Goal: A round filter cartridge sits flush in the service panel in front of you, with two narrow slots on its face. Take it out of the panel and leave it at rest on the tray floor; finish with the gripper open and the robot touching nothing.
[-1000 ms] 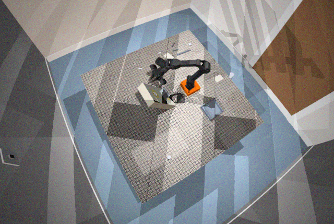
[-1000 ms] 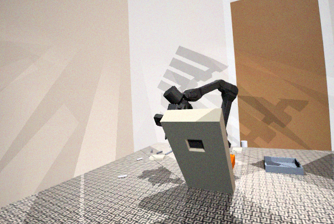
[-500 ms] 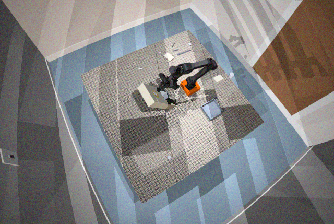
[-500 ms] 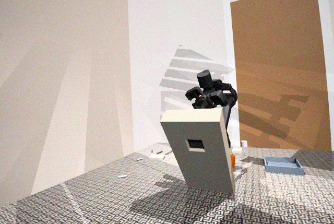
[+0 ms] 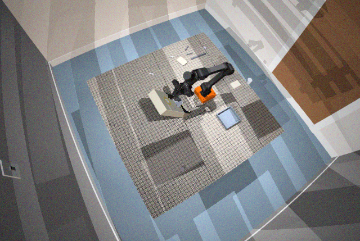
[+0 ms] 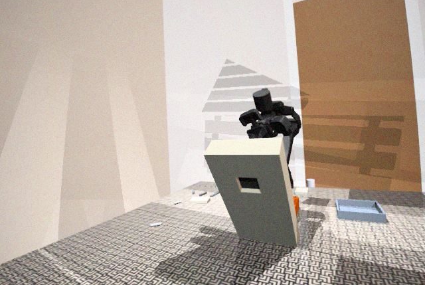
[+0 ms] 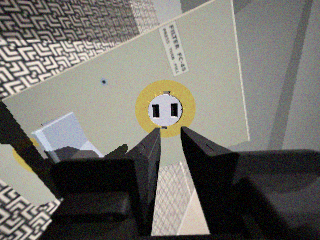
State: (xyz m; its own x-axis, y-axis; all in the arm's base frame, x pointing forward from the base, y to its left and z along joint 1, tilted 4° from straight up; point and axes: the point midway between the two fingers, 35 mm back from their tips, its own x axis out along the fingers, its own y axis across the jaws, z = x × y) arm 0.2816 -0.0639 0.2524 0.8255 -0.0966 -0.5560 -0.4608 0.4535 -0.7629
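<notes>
Now: the round filter cartridge 6 cm ahead of my gripper tip, 4 cm below it and 1 cm to the right of it. Round my gripper tip: beige service panel: 12 cm below, 1 cm ahead; then light blue tray: 34 cm to the left, 33 cm behind, 27 cm below.
</notes>
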